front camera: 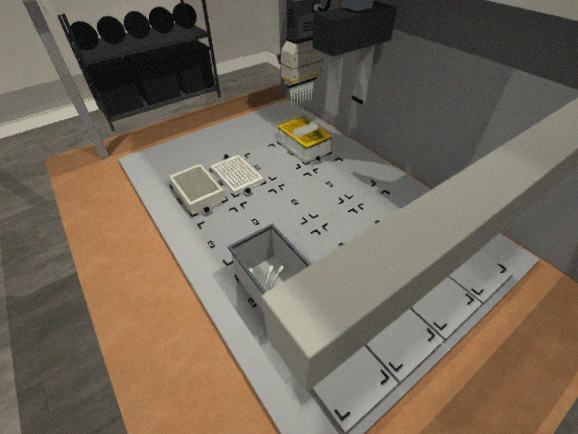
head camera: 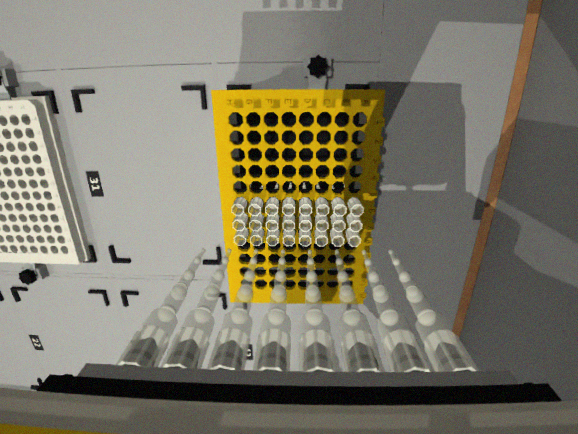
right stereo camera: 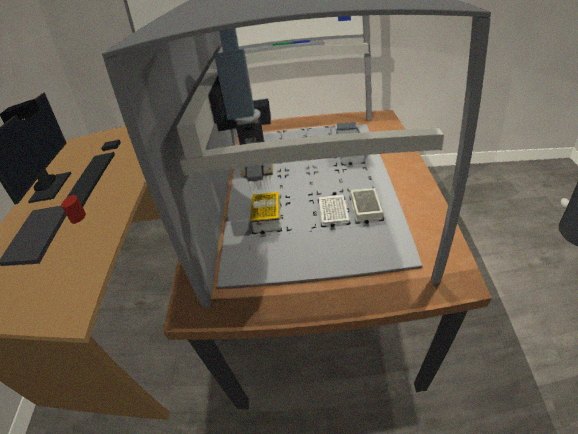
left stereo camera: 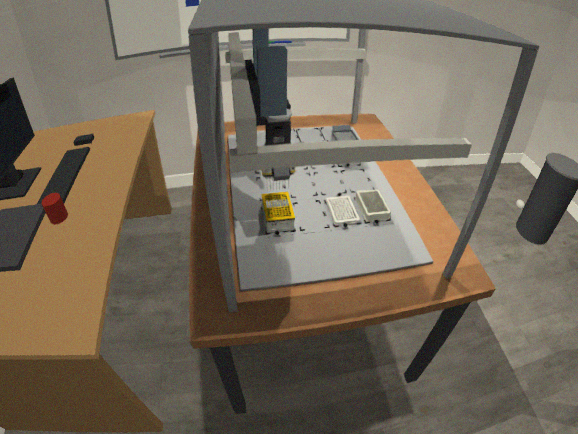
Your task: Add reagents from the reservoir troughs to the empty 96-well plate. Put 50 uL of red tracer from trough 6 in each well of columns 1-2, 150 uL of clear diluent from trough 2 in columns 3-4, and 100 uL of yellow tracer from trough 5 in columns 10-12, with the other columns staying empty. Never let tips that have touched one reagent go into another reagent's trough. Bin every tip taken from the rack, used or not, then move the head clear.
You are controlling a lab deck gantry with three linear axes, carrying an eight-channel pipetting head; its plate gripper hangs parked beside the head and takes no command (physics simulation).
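Note:
The head's eight tips look clear and hang above and behind the yellow tip rack. Three rows of tips stand in the rack. The white plate lies beside the reservoir; well and trough contents cannot be told. The bin holds several used tips. The parked plate gripper hangs beside the head, fingers apart, nothing between them.
A pale gantry rail crosses above the deck and hides part of it in the front view. Frame posts stand at the deck's side. Locating corners and black knobs mark the deck positions.

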